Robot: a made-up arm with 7 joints. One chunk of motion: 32 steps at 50 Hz.
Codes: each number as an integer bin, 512 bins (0 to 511) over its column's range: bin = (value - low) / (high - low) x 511, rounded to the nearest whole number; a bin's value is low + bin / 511 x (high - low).
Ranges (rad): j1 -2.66..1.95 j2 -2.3..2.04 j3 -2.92..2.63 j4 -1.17..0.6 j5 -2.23..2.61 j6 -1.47..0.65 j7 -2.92..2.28
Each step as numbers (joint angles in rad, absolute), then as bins.
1 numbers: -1.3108 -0.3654 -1.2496 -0.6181 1.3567 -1.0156 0.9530
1 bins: 150 228 154 159 379 110 381
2 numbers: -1.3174 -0.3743 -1.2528 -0.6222 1.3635 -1.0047 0.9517
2 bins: 149 227 154 158 379 112 380
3 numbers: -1.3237 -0.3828 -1.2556 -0.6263 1.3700 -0.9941 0.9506
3 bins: 148 226 153 157 380 115 380
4 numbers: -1.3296 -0.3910 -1.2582 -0.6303 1.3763 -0.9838 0.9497
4 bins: 147 225 153 156 381 117 380
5 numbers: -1.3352 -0.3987 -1.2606 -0.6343 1.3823 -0.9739 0.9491
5 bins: 147 224 153 155 381 120 380
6 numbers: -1.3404 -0.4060 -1.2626 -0.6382 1.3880 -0.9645 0.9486
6 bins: 146 223 153 154 382 122 380
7 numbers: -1.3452 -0.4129 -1.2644 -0.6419 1.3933 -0.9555 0.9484
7 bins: 146 222 152 152 383 124 380
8 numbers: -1.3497 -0.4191 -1.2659 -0.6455 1.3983 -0.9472 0.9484
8 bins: 145 221 152 151 383 126 380
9 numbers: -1.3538 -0.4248 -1.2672 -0.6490 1.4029 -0.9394 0.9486
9 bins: 145 221 152 150 384 128 380
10 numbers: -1.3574 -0.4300 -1.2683 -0.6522 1.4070 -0.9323 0.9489
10 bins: 144 220 152 149 384 130 380
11 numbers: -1.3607 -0.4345 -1.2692 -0.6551 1.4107 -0.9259 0.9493
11 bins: 144 220 152 149 384 131 380
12 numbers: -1.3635 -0.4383 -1.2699 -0.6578 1.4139 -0.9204 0.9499
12 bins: 144 219 152 148 385 132 380
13 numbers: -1.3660 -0.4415 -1.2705 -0.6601 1.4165 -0.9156 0.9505
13 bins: 143 219 152 147 385 134 380
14 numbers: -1.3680 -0.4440 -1.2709 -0.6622 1.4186 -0.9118 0.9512
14 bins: 143 219 152 147 385 135 380
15 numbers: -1.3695 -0.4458 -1.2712 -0.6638 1.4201 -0.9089 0.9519
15 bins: 143 218 152 146 385 135 380
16 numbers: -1.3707 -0.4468 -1.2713 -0.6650 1.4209 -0.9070 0.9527
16 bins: 143 218 152 146 385 136 381
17 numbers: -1.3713 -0.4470 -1.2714 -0.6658 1.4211 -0.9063 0.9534
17 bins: 143 218 152 146 385 136 381
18 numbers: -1.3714 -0.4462 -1.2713 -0.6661 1.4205 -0.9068 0.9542
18 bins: 143 218 152 145 385 136 381
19 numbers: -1.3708 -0.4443 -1.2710 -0.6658 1.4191 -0.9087 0.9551
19 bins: 143 218 152 146 385 135 381
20 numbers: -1.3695 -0.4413 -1.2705 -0.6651 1.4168 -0.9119 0.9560
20 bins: 143 219 152 146 385 135 381
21 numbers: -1.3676 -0.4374 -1.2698 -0.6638 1.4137 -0.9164 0.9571
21 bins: 143 219 152 146 385 133 381
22 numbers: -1.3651 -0.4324 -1.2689 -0.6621 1.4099 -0.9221 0.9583
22 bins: 144 220 152 147 384 132 381
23 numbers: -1.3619 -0.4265 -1.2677 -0.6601 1.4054 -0.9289 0.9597
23 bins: 144 221 152 147 384 130 381
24 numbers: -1.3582 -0.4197 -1.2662 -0.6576 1.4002 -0.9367 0.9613
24 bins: 144 221 152 148 383 129 381
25 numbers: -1.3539 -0.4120 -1.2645 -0.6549 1.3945 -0.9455 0.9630
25 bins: 145 222 152 149 383 126 382
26 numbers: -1.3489 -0.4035 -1.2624 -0.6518 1.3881 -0.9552 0.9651
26 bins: 145 223 153 150 382 124 382
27 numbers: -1.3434 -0.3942 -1.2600 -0.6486 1.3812 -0.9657 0.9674
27 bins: 146 224 153 151 381 122 382
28 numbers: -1.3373 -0.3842 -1.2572 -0.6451 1.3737 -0.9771 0.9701
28 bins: 147 226 153 152 380 119 382
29 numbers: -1.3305 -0.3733 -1.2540 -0.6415 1.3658 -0.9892 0.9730
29 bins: 147 227 153 153 380 116 383
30 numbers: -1.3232 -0.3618 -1.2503 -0.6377 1.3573 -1.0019 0.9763
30 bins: 148 228 154 154 379 113 383
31 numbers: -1.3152 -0.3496 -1.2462 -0.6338 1.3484 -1.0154 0.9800
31 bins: 149 230 154 155 378 110 383
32 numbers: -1.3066 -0.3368 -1.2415 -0.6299 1.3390 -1.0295 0.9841
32 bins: 150 231 155 156 377 106 384
